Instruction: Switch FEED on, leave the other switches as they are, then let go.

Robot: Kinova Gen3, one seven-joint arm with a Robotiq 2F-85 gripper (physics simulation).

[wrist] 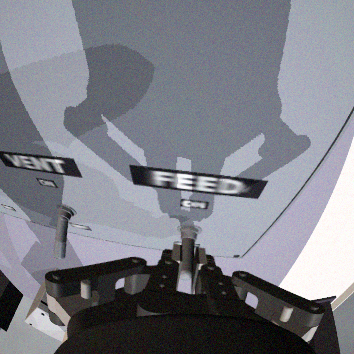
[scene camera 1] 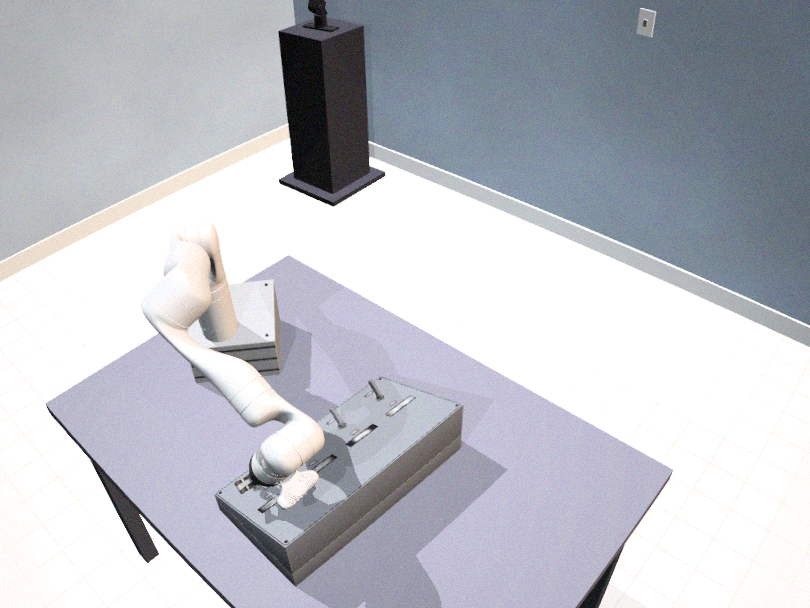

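Pixels of known places: gripper, fingertip midpoint: (wrist: 186, 257); arm's base at its link origin: (scene camera 1: 220, 328).
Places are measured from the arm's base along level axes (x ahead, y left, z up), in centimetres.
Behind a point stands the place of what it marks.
Observation:
The grey switch box (scene camera 1: 392, 484) {x 62.7, y -6.8, z -4.6 cm} (wrist: 320, 60) {x 56.1, y -31.1, z 1.2 cm} stands on the table. In the wrist view the FEED label (wrist: 198, 181) {x 48.4, y -26.4, z -1.6 cm} is at centre right, with a small ON mark (wrist: 194, 204) {x 45.8, y -26.1, z -2.5 cm} below it. My gripper (wrist: 186, 257) {x 41.6, y -25.7, z -1.0 cm} is shut on the FEED lever (wrist: 188, 242) {x 41.8, y -25.8, z -2.4 cm}, with a fingertip on each side of it. The lever's base is visible below the ON mark and its shaft points toward the bottom of the view. In the scene view the arm's wrist hides the fingertips. The VENT lever (wrist: 61, 232) {x 41.7, y -14.0, z -1.9 cm} stands apart at left, pointing away from its ON mark (wrist: 47, 183) {x 46.9, y -14.2, z -2.6 cm}.
Two more levers (scene camera 1: 336, 417) {x 42.7, y -2.1, z -1.7 cm} (scene camera 1: 376, 390) {x 44.1, y 10.0, z -2.0 cm} stand farther along the box, beside labels. The arm's base block (scene camera 1: 255, 307) {x 1.5, y 11.0, z 0.7 cm} stands at the back left of the purple table (scene camera 1: 556, 458) {x 84.2, y 26.4, z -12.6 cm}. A black pedestal (scene camera 1: 327, 104) stands on the floor in the room's corner.

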